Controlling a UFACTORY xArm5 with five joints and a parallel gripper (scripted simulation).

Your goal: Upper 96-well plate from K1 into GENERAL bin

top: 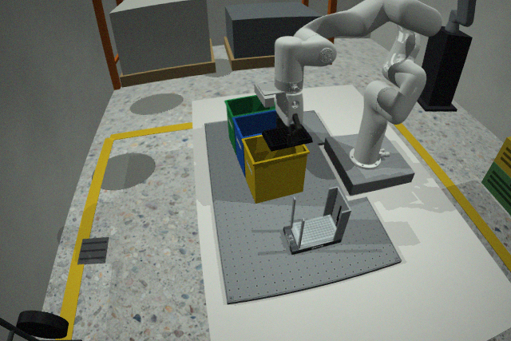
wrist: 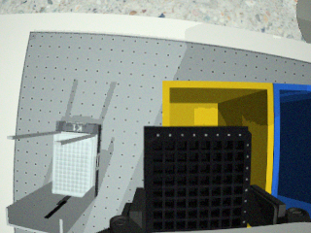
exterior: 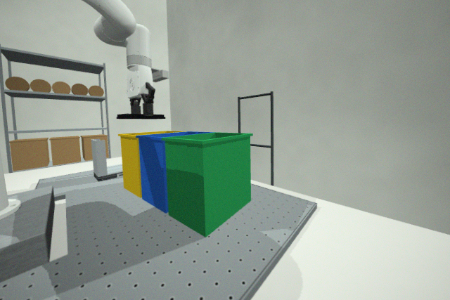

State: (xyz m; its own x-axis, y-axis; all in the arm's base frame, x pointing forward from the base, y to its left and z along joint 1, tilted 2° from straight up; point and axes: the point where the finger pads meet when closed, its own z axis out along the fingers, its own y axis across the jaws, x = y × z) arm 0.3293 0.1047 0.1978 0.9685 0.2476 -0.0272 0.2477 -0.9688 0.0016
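The blue bin lies 6 cm ahead of my hand, 16 cm to the right of it and 16 cm below it. The rest, counted from my hand: yellow bin (3 cm ahead, 3 cm to the right, 16 cm below); then black 96-well plate (1 cm below); then light plate (8 cm behind, 19 cm to the left, 22 cm below).
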